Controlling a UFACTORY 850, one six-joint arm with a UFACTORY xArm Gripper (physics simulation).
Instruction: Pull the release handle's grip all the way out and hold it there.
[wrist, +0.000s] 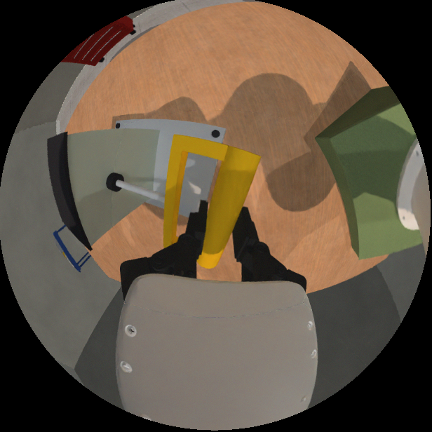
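The release handle's yellow grip (234, 185) is a thick bar, slanting from the upper right down toward the gripper. It joins a flat yellow frame (172, 185). A pale rod (140, 189) runs from a black collar on the grey-green housing (100, 155) to that frame. My gripper (220, 215) is shut on the grip, with one black finger on each side of the bar. The left fingertip lies inside the frame's opening, the right one outside it. The frame's lower end is hidden behind the left finger.
The housing has a grey base plate (172, 126) on the wooden table (270, 45). A green angular container (385, 242) stands at the right, beside a pale rounded part (409, 215). A red slatted object (100, 42) is at the upper left, a blue frame (69, 255) at the lower left.
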